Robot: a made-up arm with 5 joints. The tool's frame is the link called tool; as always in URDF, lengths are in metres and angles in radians.
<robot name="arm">
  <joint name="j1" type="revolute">
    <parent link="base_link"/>
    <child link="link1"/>
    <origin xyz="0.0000 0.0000 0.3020"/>
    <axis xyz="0 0 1"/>
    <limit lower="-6.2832" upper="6.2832" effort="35" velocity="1.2"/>
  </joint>
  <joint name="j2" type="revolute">
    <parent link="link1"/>
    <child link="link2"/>
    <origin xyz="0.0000 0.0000 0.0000"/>
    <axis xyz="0 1 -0.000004"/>
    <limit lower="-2.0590" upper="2.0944" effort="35" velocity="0.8"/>
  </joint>
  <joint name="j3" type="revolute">
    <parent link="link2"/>
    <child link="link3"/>
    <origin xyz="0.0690 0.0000 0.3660"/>
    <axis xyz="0 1 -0.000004"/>
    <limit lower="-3.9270" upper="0.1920" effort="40" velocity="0.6"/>
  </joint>
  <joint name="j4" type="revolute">
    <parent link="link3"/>
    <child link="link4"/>
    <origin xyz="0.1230 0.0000 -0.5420"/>
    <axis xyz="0 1 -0.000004"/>
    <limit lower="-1.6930" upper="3.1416" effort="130" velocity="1.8"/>
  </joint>
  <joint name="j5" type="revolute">
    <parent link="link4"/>
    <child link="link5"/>
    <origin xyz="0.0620 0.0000 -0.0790"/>
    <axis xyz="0 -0.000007 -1"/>
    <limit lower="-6.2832" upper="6.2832" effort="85" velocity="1.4"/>
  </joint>
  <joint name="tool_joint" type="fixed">
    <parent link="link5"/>
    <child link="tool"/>
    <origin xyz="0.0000 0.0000 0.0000" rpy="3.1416 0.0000 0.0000"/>
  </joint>
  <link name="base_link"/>
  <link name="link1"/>
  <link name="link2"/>
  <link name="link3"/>
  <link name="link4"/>
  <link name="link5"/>
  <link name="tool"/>
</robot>
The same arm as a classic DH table. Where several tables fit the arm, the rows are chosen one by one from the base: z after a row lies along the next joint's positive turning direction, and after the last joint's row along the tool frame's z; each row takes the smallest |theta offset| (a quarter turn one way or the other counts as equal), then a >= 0, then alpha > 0; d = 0 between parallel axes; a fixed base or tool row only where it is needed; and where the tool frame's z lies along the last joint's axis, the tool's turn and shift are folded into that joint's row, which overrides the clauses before.
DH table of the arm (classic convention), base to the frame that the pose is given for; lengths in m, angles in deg. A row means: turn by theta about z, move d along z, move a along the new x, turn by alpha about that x. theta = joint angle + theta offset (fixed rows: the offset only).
j1: theta offset 0; d 0.302; a 0; alpha -90
j2: theta offset -79.32; d 0; a 0.3724; alpha 0
j3: theta offset -23.46; d 0; a -0.5558; alpha 0
j4: theta offset -77.21; d 0; a -0.062; alpha 90
j5: theta offset 180; d 0.079; a 0; alpha 0
Joint limits (deg, base to tool): -360..360 -117.97..120 -225..11 -97..180 -360..360

